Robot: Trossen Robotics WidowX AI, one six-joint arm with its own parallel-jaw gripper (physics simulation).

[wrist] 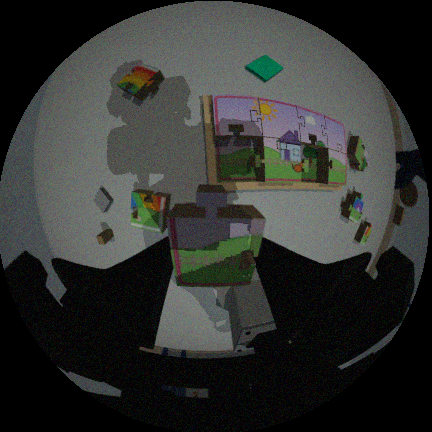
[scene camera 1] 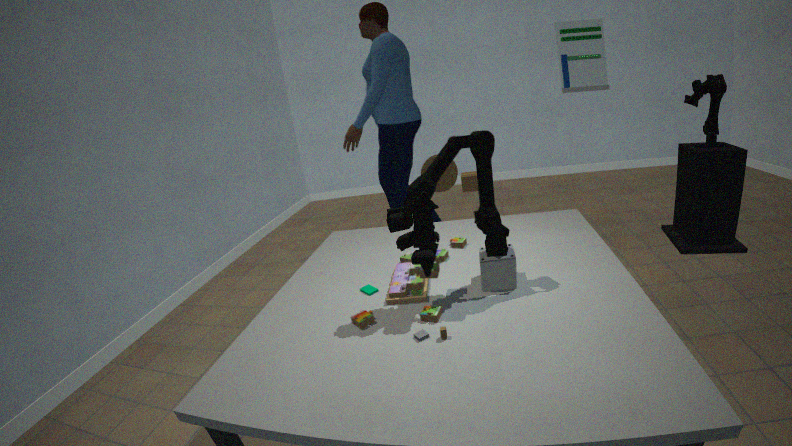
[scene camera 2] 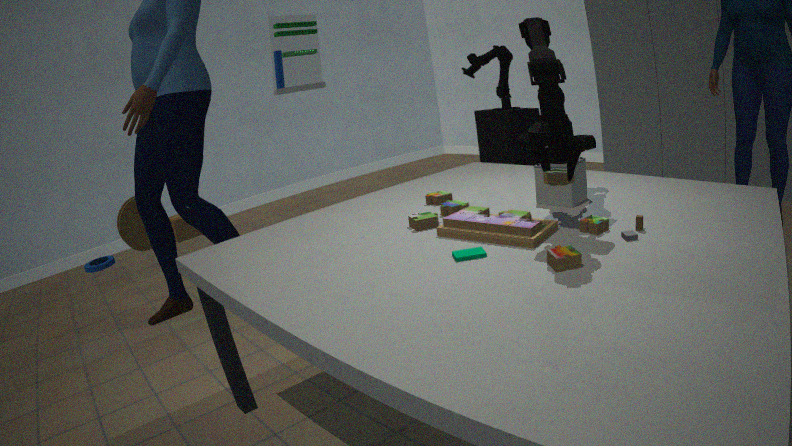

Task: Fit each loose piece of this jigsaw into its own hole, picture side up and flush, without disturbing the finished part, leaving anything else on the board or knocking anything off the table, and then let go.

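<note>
My gripper [scene camera 1: 425,270] [scene camera 2: 558,175] [wrist: 213,239] is shut on a jigsaw piece [scene camera 2: 557,178] [wrist: 215,260] with purple sky, green grass and a pink border at its left and bottom. It holds the piece picture side up above the table, on the arm-base side of the board [scene camera 1: 407,300] [scene camera 2: 482,237] [wrist: 208,145]. In the wrist view the piece's tab points towards the board, and its picture is turned nearly as the board's. The board's picture shows dark recesses at its lower left and lower right of centre. The held piece is hidden in scene camera 1.
Loose rainbow piece [scene camera 1: 363,318] [scene camera 2: 564,258] [wrist: 140,80] and rainbow-and-green piece [scene camera 1: 430,313] [scene camera 2: 594,223] [wrist: 148,209] lie left of the board in the wrist view; several more lie right. A green tile [scene camera 1: 369,289] [scene camera 2: 469,254] [wrist: 264,68], grey block [scene camera 1: 421,335] [wrist: 103,199] and brown block [scene camera 1: 443,332] [wrist: 105,235] lie around.
</note>
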